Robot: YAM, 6 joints.
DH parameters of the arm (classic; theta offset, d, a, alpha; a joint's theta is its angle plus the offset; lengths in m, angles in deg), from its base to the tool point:
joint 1: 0 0.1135 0.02 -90
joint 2: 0 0 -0.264 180
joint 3: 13.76 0 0.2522 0
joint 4: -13.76 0 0.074 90
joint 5: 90 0 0 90
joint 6: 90 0.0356 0 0
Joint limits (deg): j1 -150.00..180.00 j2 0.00..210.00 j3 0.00..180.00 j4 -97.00..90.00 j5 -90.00..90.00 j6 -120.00..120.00
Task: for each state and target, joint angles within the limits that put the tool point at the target. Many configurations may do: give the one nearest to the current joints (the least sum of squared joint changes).
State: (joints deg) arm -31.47 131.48 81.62 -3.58 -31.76 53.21
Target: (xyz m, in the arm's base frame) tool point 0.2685 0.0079 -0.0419
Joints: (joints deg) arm -2.70 135.33 49.75 -14.82 -35.26 53.21
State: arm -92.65 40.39 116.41 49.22 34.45 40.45
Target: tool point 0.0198 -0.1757 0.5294
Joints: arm -76.99 58.99 70.74 39.91 34.69 40.45
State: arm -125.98 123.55 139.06 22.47 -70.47 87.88
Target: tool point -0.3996 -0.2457 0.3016
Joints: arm -150.00 111.13 90.62 5.07 -21.39 87.88
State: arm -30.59 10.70 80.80 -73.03 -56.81 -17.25
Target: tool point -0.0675 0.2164 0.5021
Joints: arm -64.97 19.48 111.39 -53.33 -58.59 -17.25
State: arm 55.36 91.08 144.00 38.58 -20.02 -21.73
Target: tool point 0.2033 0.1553 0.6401
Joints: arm 34.61 90.08 117.10 38.66 -20.30 -21.73
